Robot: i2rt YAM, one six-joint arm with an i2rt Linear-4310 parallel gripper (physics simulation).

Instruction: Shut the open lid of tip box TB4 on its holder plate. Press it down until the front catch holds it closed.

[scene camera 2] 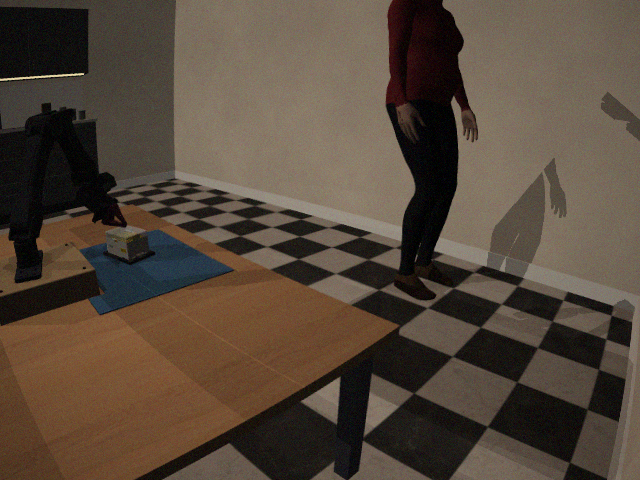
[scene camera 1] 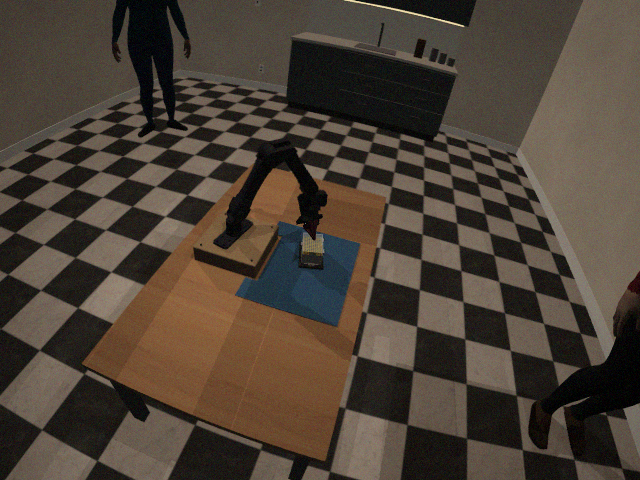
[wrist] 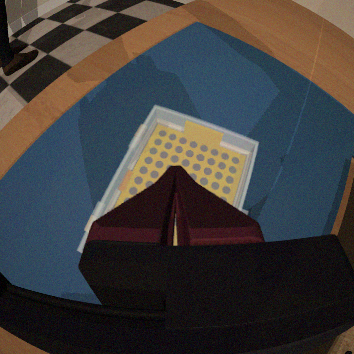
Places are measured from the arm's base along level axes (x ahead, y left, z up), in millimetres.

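Pixels of known places: gripper, fingertip midpoint: (scene camera 2: 126, 225) (scene camera 1: 314, 239) (wrist: 175, 174); arm's base at its link origin: (scene camera 2: 30, 266) (scene camera 1: 233, 233).
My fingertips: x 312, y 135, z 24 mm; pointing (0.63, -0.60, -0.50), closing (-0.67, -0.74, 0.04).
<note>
For each thing: its top centre in the pictures, then the offset to it from my fingertips. "pt": a spot on its surface instead. Level surfaces: height alone.
- Tip box TB4 at its top centre: (wrist: 177, 191) (scene camera 2: 125, 230) (scene camera 1: 313, 242) dx -4, dy +1, dz -16 mm
- clear lid at a spot on its surface: (wrist: 240, 140) pt dx -6, dy -60, dz -16 mm
- blue mat at its surface level: dz -94 mm
- wooden table at its surface level: dz -97 mm
Tip box TB4 (scene camera 1: 312, 255) (scene camera 2: 119, 246) is a pale box with a yellow, hole-patterned rack (wrist: 200, 156) inside. It stands on its dark holder plate (scene camera 1: 311, 267) (scene camera 2: 142, 257). The clear lid (wrist: 240, 140) lies over the box top; the rack shows through it. Whether the lid is fully down and the front catch holds it cannot be told. My gripper (scene camera 1: 313, 238) (scene camera 2: 124, 225) (wrist: 175, 174) is shut and empty, dark red fingertips together and pointing down, at or just above the lid's top. Contact cannot be told. The fingers hide the near part of the box in the wrist view.
The box and plate stand on a blue mat (scene camera 1: 320, 302) (scene camera 2: 175, 271) (wrist: 230, 60) on a wooden table (scene camera 1: 206, 356) (scene camera 2: 248, 335). The arm's wooden base block (scene camera 1: 227, 260) (scene camera 2: 51, 299) is beside the mat. Two people stand away from the table.
</note>
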